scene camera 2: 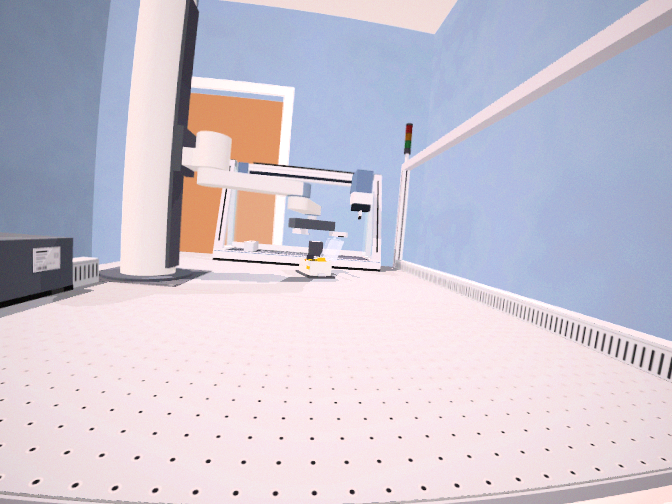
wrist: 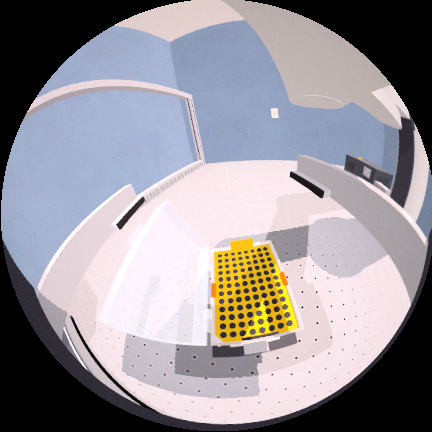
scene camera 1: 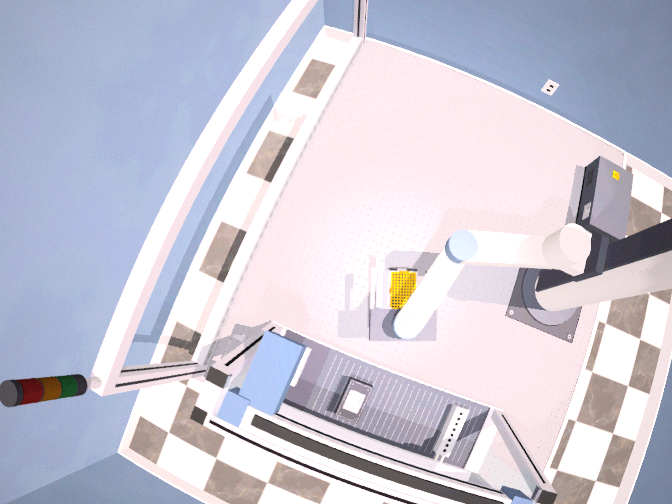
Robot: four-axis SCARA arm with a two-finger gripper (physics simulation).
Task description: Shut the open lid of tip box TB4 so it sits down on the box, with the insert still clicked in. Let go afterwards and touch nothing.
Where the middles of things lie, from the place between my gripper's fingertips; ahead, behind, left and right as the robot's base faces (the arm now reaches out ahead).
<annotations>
I see the dark grey control box (scene camera 1: 610, 198) 670 mm behind my hand, 570 mm to the right of it and 110 mm below it.
</annotations>
